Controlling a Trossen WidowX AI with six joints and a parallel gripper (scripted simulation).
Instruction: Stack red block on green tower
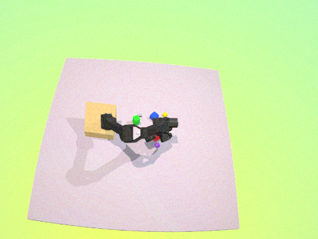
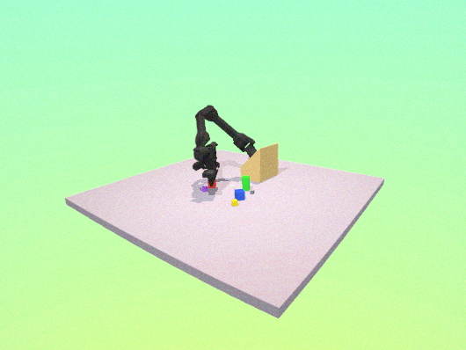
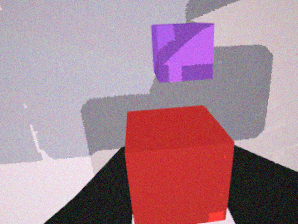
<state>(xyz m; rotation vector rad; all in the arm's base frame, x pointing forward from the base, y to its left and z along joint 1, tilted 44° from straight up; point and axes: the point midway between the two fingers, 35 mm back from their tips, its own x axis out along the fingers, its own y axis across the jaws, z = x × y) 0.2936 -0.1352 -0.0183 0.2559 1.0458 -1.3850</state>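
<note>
The purple block lies 1 cm ahead of my gripper tip, 4 cm to the right of it and 3 cm below it. Also, from my gripper tip: white cube 11 cm behind, 5 cm to the left, 3 cm below; red block 1 cm above; blue block 1 cm ahead, 17 cm to the left, 2 cm below.
</note>
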